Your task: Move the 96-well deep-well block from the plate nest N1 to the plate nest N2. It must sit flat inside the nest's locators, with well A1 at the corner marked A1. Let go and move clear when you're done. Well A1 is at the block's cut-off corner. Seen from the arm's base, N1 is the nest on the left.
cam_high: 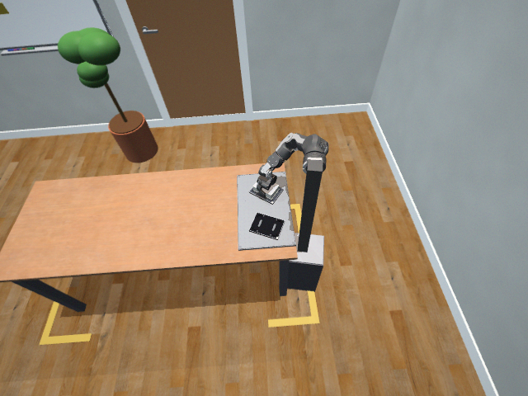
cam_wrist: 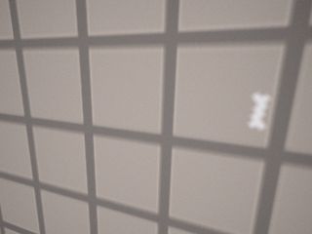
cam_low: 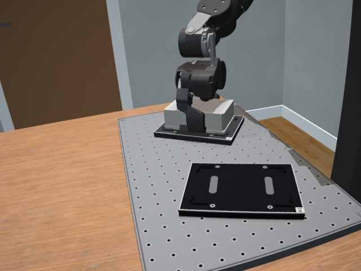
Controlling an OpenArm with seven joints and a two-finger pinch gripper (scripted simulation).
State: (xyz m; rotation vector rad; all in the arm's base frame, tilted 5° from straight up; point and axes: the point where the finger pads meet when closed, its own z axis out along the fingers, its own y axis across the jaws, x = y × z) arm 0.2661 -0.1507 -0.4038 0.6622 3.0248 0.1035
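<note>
Now: the white 96-well deep-well block 20 mm above my hand. From my hand the other things lie so: black nest N1: 40 mm behind, 230 mm to the left, 10 mm below; A1 label: 100 mm behind, 300 mm to the left, 10 mm below; black nest N2: 10 mm below.
</note>
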